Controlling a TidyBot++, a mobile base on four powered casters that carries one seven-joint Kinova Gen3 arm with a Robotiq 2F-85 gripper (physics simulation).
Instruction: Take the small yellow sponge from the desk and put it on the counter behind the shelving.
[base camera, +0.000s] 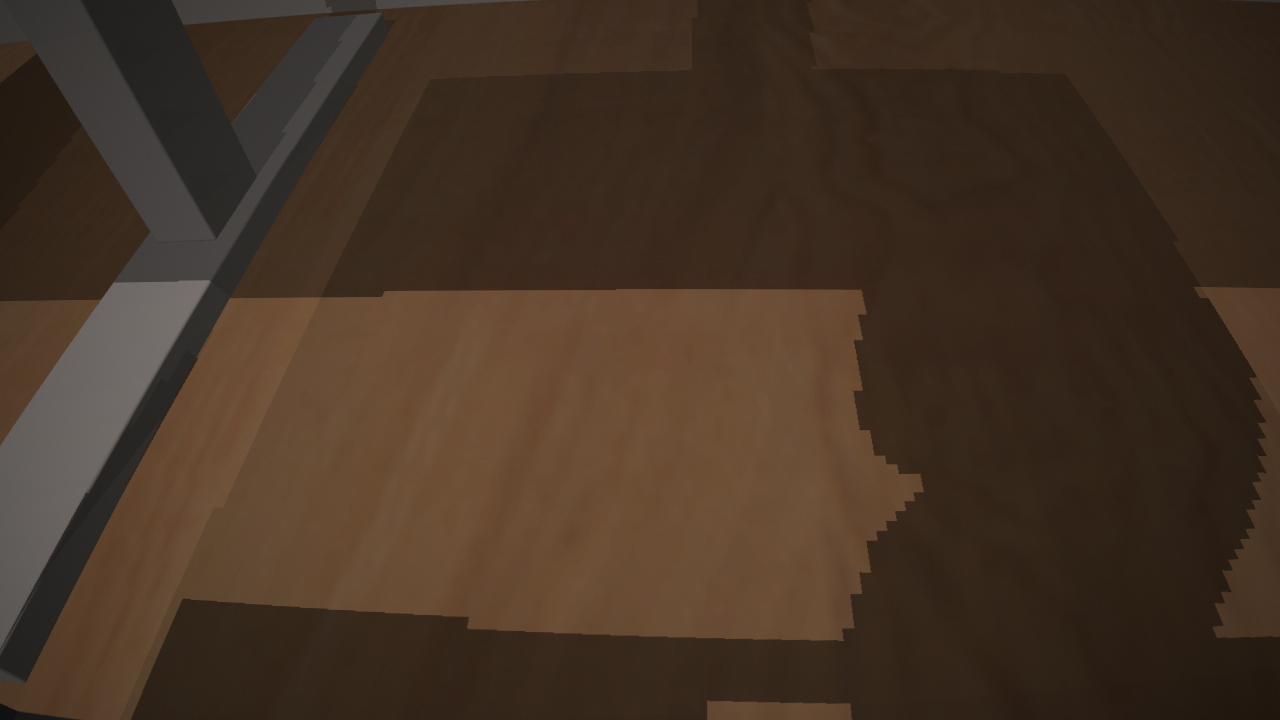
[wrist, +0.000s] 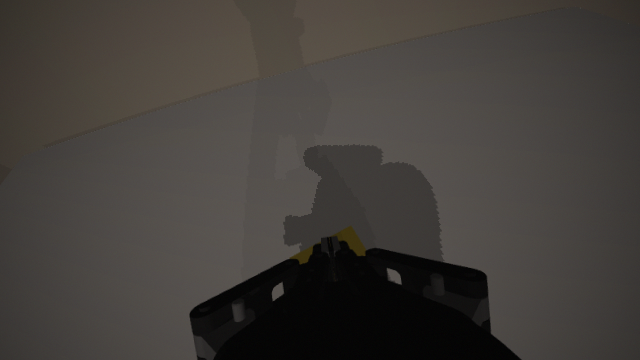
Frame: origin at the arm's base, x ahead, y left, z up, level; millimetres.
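Seen in the pictures: gripper, between the fingertips: (wrist: 330, 247).
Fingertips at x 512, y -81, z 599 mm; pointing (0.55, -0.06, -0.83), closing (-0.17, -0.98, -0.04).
A point is followed by its place in that frame.
The small yellow sponge (wrist: 353, 239) @(x 513, y -102, z 598 mm) lies on the grey desk top (wrist: 150, 200) @(x 665, y 155, z 553 mm) in the wrist view, directly under and behind my fingertips. Its far corner and a strip of its far edges show; the rest is hidden by the gripper. My gripper (wrist: 330, 247) @(x 512, y -81, z 599 mm) is shut with its two fingertips together, and no sponge shows between them. The fingertips are over the sponge; whether they touch it I cannot tell. The counter and the shelving do not show in either view.
The desk's far edge runs slantwise across the upper wrist view, with brown floor (wrist: 125, 60) beyond it. Shadows of the arm and gripper fall on the desk. In the base camera view a grey metal leg and foot bar (base camera: 116, 349) stand at the left on the wooden floor (base camera: 581, 429) @(x 352, y 75, z -397 mm).
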